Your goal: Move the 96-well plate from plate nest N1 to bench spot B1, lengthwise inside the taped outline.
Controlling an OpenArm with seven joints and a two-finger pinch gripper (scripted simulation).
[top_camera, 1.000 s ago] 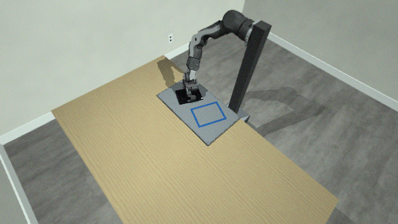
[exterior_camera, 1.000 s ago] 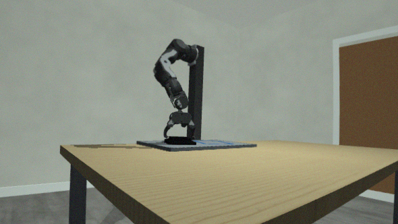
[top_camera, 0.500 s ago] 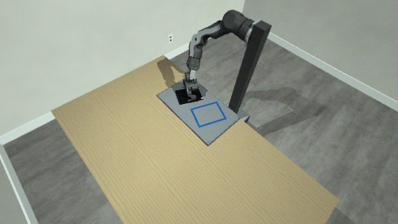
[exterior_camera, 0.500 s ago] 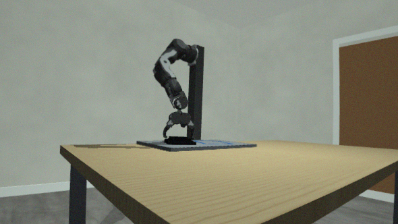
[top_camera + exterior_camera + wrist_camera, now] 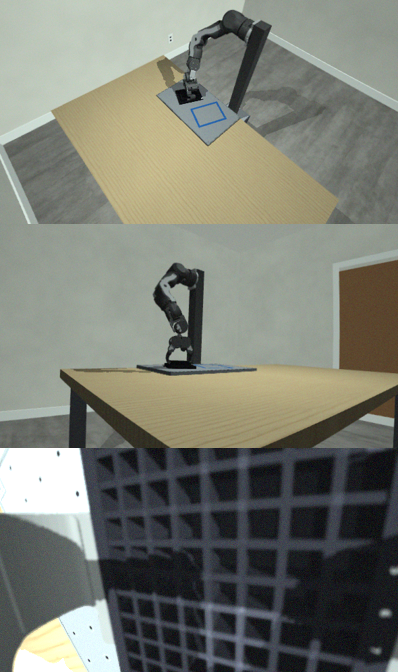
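My gripper is now right at the black 96-well plate. The rest, counted from my hand: black plate nest N1: 10 mm below.
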